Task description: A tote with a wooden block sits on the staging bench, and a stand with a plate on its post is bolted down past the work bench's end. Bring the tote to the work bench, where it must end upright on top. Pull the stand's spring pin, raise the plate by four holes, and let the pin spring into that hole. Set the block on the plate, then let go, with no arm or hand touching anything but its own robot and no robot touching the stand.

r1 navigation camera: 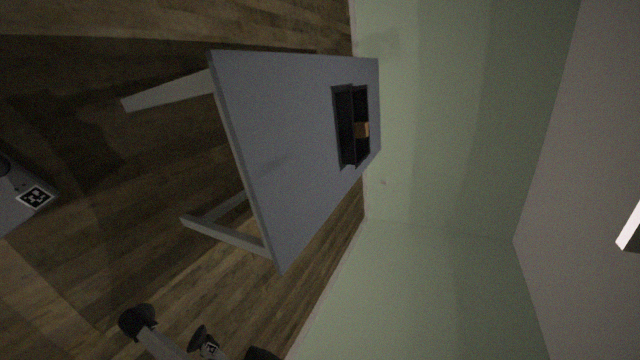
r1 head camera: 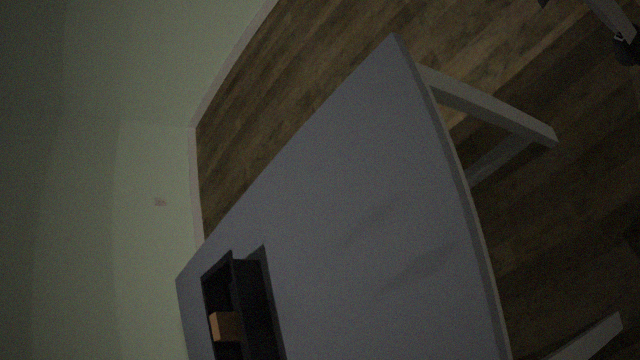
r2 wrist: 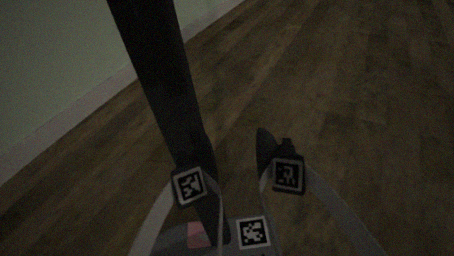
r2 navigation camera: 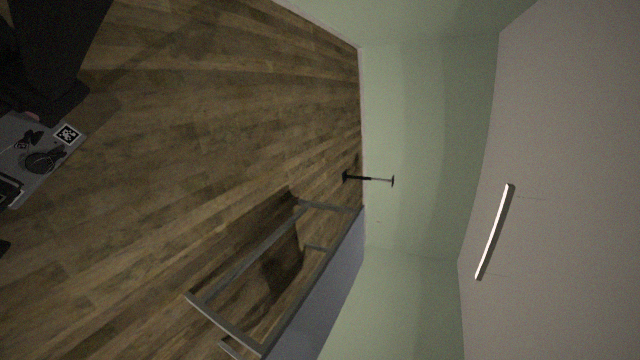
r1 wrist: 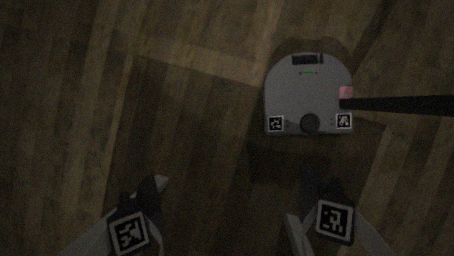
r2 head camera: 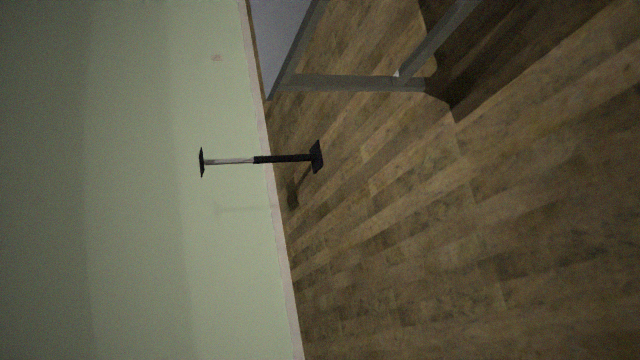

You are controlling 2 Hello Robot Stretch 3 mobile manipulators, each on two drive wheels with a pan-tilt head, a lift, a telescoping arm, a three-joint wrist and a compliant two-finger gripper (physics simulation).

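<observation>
The black tote (r1 head camera: 255,300) (r1 navigation camera: 345,125) stands upright on the grey staging bench (r1 head camera: 375,175) (r1 navigation camera: 280,115), with the orange-brown wooden block (r1 head camera: 227,326) (r1 navigation camera: 361,130) inside. The stand (r2 head camera: 282,159) (r2 navigation camera: 357,177) is upright near the wall past the end of the work bench (r2 head camera: 285,40) (r2 navigation camera: 330,300). Its dark plate (r2 head camera: 201,162) (r2 navigation camera: 393,180) tops a pale post; the pin is too small to make out. The r1 gripper (r1 wrist: 232,192) (r1 navigation camera: 169,329) is open and empty, off the staging bench's end. The r2 gripper (r2 wrist: 237,150) is open and empty above its own base, away from the stand.
The r1 base (r1 wrist: 307,95) shows below its wrist. The r2 base (r2 navigation camera: 25,145) shows at the left of its navigation view, and its dark mast (r2 wrist: 160,75) rises beside its gripper. Pale green walls (r1 head camera: 90,175) (r2 head camera: 130,250) run behind both benches. Bench legs (r1 head camera: 490,107) (r2 head camera: 350,82) reach the wooden floor.
</observation>
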